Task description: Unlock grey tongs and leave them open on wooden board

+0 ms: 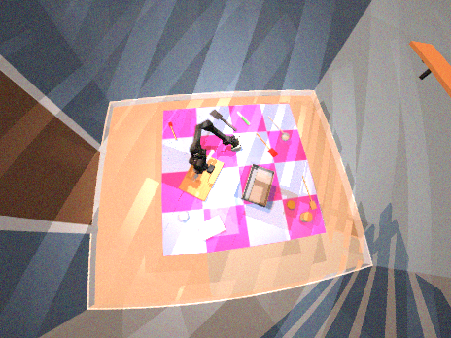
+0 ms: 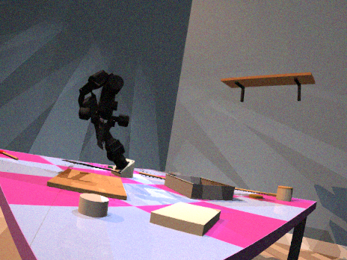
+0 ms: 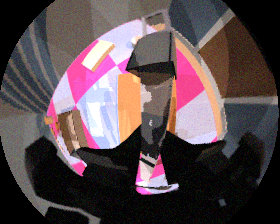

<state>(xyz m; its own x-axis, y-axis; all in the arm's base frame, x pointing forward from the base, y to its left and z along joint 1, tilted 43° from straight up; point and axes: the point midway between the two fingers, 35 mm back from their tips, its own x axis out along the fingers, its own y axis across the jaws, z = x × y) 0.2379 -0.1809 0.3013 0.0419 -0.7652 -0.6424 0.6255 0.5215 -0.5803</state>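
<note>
My gripper tip is 16 cm above the wooden board and 1 cm past it. Round my gripper tip: flat tan block: 41 cm ahead, 15 cm below, 1 cm to the right; black spatula: 52 cm behind, 29 cm to the left, 16 cm below; roasting tin: 43 cm to the left, 18 cm ahead, 14 cm below.
</note>
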